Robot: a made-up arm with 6 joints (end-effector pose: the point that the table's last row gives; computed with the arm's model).
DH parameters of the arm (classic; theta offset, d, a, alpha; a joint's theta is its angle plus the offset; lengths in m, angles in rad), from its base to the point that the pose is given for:
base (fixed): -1.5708 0.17 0 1.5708
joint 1: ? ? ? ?
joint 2: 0 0.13 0.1 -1.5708
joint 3: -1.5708 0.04 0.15 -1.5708
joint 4: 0 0.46 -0.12 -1.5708
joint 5: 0 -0.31 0.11 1.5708
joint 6: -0.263 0 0.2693 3.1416
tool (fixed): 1.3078 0.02 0 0
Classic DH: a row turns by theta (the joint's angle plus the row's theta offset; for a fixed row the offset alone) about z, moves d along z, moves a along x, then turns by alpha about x.
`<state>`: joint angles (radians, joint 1 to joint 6).
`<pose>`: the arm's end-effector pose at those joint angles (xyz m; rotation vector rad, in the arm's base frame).
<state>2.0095 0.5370 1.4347 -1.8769 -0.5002 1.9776</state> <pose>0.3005 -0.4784 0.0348 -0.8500 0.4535 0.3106</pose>
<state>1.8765 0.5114 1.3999 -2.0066 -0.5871 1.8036</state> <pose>0.3294 -0.4654 -0.0516 -0.7895 0.5728 0.5713</pose>
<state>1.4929 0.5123 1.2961 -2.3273 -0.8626 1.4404</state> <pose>0.3584 -0.3740 -0.2943 -0.7099 0.7832 1.1957</pose>
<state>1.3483 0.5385 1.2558 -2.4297 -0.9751 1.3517</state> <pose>0.3672 -0.3300 -0.3723 -0.7342 0.8149 1.3713</pose>
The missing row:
joint 1: -1.5708 -0.17 0.12 -1.5708
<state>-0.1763 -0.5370 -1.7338 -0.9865 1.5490 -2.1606</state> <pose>0.1592 -0.6286 -0.4600 0.8604 -1.4397 -0.7319</pose>
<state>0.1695 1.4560 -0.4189 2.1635 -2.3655 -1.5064</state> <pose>0.4316 -1.0241 0.0305 0.6171 2.2330 0.2103</pose>
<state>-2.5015 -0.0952 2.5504 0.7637 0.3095 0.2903</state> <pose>0.2537 -0.2423 0.6662 -1.3637 -0.6873 -0.9970</pose>
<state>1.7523 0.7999 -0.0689 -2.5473 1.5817 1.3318</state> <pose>0.3180 -0.3310 0.6084 -0.5157 -0.4355 2.6039</pose>
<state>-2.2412 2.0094 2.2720 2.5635 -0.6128 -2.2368</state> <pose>0.5371 -0.1559 0.7237 -1.5187 1.6801 0.5254</pose>
